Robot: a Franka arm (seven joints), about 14 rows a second.
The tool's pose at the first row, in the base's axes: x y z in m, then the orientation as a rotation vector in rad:
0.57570 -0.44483 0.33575 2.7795 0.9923 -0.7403
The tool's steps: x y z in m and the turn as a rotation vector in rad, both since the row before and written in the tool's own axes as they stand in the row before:
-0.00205 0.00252 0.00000 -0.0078 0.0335 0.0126
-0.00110 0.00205 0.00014 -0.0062 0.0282 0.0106
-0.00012 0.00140 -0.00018 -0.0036 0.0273 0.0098
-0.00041 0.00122 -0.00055 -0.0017 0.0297 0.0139
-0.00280 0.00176 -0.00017 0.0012 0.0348 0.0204
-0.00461 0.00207 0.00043 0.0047 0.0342 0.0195
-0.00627 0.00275 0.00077 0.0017 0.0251 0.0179
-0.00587 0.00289 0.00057 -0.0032 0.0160 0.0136
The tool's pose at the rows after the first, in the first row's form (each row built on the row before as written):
0.57589 -0.44797 0.33655 2.7977 0.9803 -0.6890
0.57633 -0.45024 0.33680 2.8127 0.9699 -0.6458
0.57716 -0.45138 0.33695 2.8285 0.9602 -0.6055
0.57778 -0.45247 0.33757 2.8480 0.9445 -0.5625
0.57680 -0.45542 0.33871 2.8741 0.9196 -0.5133
0.57435 -0.45972 0.33981 2.9017 0.8954 -0.4666
0.57077 -0.46550 0.34094 2.9209 0.8719 -0.4308
0.56751 -0.47110 0.34200 2.9296 0.8533 -0.4053

